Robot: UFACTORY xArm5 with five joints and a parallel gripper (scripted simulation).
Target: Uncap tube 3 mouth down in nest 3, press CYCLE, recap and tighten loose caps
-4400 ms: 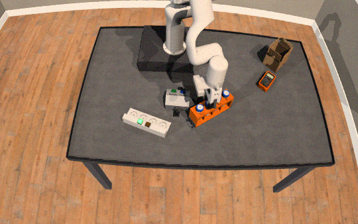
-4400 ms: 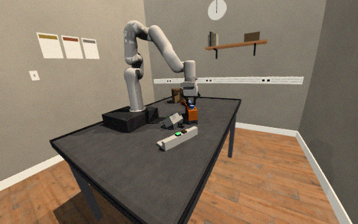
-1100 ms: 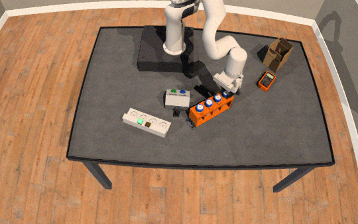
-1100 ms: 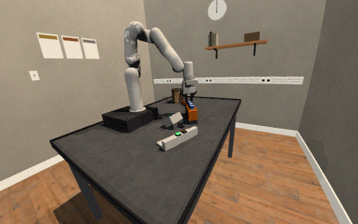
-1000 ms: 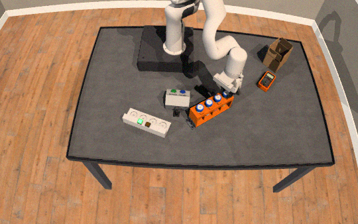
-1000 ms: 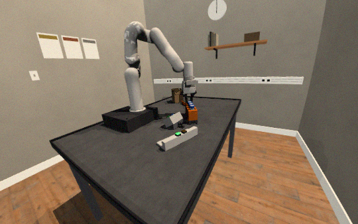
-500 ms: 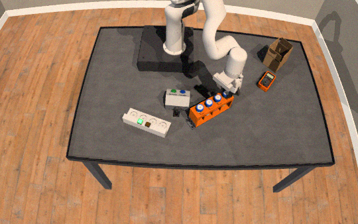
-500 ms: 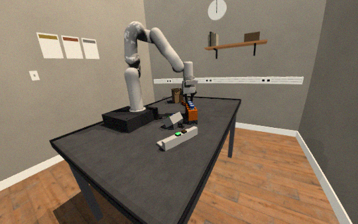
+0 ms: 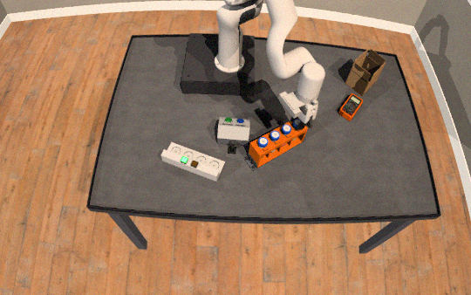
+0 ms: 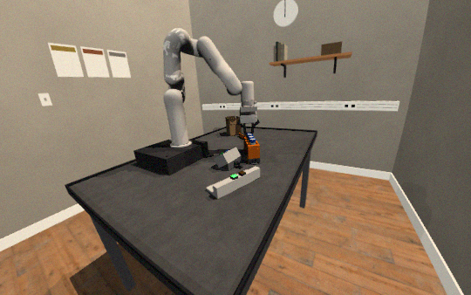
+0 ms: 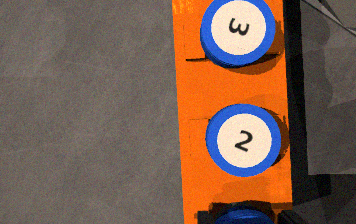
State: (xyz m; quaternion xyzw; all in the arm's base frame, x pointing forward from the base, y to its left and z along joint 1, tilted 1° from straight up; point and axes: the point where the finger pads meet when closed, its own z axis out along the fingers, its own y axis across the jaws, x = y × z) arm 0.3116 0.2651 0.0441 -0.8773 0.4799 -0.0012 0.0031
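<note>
The cap 1 lies 10 mm below my hand. Also, from my hand: cap 3 (60 mm ahead, 80 mm to the right, 10 mm below); cap 2 (30 mm ahead, 40 mm to the right, 10 mm below); cap 4 (90 mm ahead, 130 mm to the right, 10 mm below).
</note>
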